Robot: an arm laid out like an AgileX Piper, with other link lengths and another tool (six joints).
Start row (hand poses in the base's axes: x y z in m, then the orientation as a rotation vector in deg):
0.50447 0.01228 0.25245 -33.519 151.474 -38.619
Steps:
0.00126 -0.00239 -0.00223 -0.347 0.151 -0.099
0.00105 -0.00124 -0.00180 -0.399 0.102 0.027
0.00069 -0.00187 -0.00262 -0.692 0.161 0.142
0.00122 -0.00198 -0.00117 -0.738 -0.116 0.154
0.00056 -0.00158 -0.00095 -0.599 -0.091 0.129
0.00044 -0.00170 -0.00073 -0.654 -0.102 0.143
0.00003 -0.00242 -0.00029 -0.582 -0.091 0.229
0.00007 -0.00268 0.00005 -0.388 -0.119 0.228
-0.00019 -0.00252 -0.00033 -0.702 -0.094 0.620
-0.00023 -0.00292 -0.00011 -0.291 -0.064 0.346
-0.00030 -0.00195 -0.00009 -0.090 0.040 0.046
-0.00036 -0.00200 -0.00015 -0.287 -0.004 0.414
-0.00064 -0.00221 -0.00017 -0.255 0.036 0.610
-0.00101 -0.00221 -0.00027 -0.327 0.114 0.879
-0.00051 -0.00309 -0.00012 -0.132 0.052 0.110
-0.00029 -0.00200 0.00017 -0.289 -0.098 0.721
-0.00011 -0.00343 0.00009 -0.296 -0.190 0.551
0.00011 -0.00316 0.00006 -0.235 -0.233 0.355
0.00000 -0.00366 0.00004 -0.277 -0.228 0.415
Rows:
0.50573 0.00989 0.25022 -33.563 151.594 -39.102
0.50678 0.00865 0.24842 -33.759 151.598 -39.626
0.50747 0.00678 0.24580 -34.213 151.541 -40.509
0.50869 0.00480 0.24463 -34.554 151.210 -41.484
0.50925 0.00322 0.24368 -34.836 150.937 -42.272
0.50969 0.00152 0.24295 -35.144 150.631 -43.131
0.50972 -0.00090 0.24266 -35.547 150.304 -43.864
0.50979 -0.00358 0.24271 -35.878 149.993 -44.336
0.50960 -0.00610 0.24238 -36.803 149.428 -45.112
0.50937 -0.00902 0.24227 -37.283 149.122 -45.409
0.50907 -0.01097 0.24218 -37.389 149.113 -45.512
0.50871 -0.01297 0.24203 -37.986 148.823 -45.774
0.50807 -0.01518 0.24186 -38.839 148.469 -45.927
0.50706 -0.01739 0.24159 -40.089 148.016 -46.081
0.50655 -0.02048 0.24147 -40.294 147.972 -46.217
0.50626 -0.02248 0.24164 -41.211 147.418 -46.398
0.50615 -0.02591 0.24173 -41.864 146.872 -46.654
0.50626 -0.02907 0.24179 -42.232 146.411 -46.895
0.50626 -0.03273 0.24183 -42.687 145.909 -47.171

